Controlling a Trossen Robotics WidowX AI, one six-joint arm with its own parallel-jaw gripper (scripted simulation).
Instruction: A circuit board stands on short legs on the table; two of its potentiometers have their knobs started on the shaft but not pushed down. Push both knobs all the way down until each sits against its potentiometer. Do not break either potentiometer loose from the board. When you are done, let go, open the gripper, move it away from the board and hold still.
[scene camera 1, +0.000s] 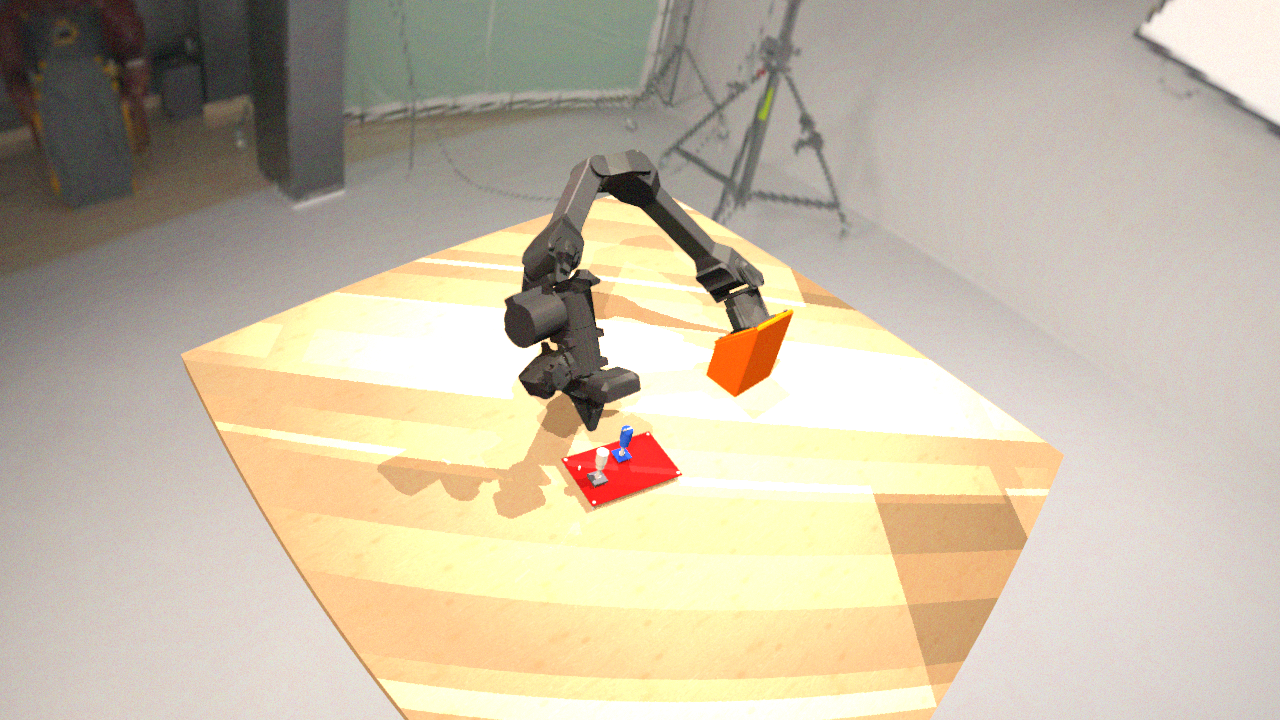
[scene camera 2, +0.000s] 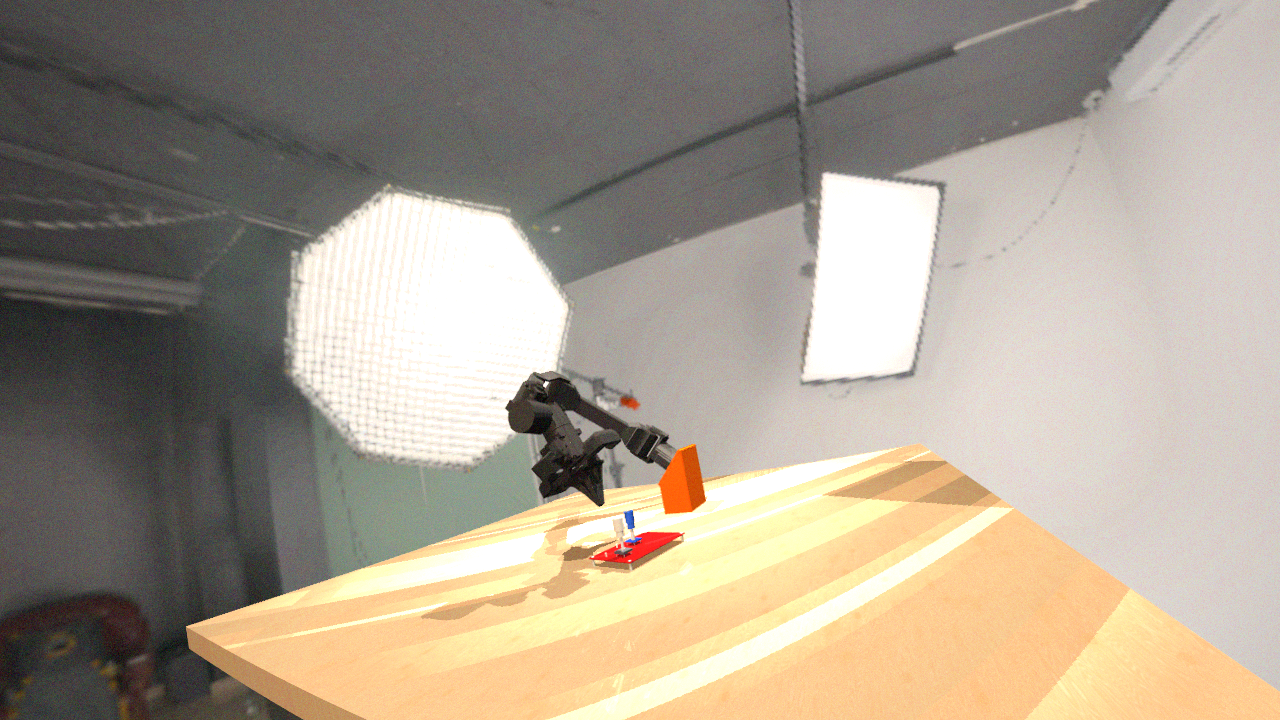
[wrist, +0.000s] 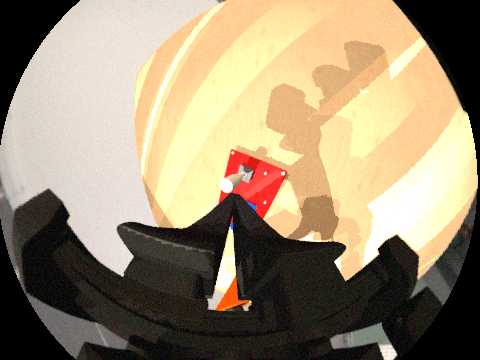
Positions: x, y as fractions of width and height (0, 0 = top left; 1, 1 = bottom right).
Scene:
My gripper shows in scene camera 1 (0.46, 0.60), in scene camera 2 (0.47, 0.70) and in the wrist view (0.49, 0.55).

